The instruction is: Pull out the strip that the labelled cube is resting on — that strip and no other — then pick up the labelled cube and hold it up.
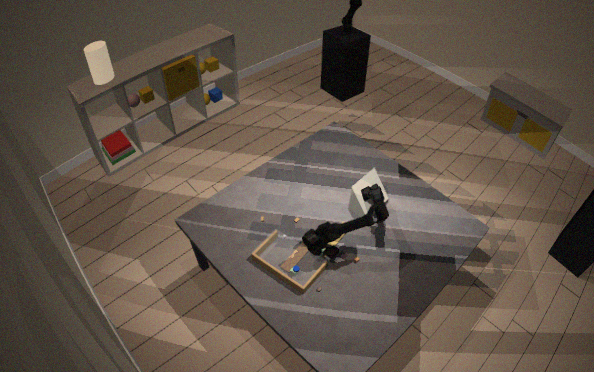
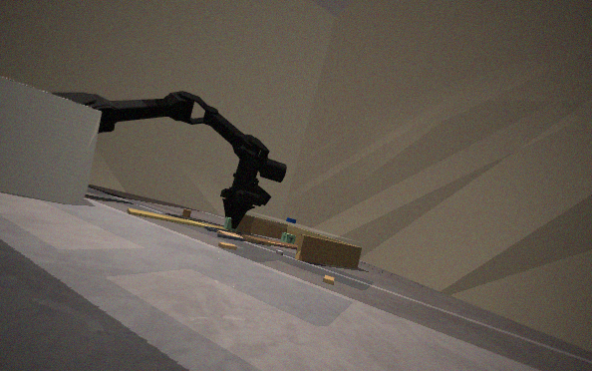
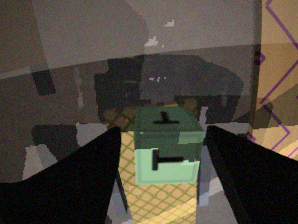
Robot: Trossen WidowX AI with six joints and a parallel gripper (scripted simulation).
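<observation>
My gripper tip is now 11 cm past the yellow cross-hatched strip, 2 cm to the left of it and 1 cm above it. The rest, counted from my gripper tip: blue piece (18 cm ahead, 3 cm to the left, 6 cm above).
</observation>
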